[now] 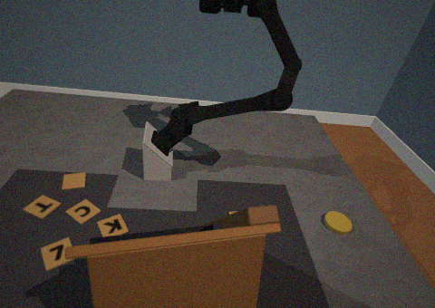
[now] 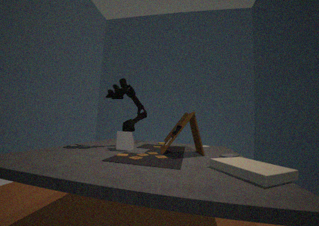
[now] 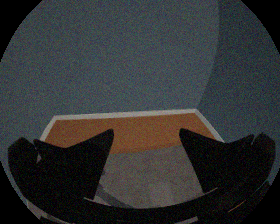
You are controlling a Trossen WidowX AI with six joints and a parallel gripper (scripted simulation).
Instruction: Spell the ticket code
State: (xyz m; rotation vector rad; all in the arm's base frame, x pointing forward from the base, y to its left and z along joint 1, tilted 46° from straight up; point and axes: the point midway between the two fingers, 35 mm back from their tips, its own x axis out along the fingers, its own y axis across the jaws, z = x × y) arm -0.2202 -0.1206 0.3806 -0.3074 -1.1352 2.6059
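My gripper tip is 60 cm short of the ticket, 17 cm to the left of it and 34 cm above it. Round my gripper tip: dark mat (48 cm ahead, 20 cm to the right, 42 cm below); tile (35 cm ahead, 42 cm to the right, 41 cm below); long white slab (100 cm ahead, 54 cm to the right, 40 cm below).
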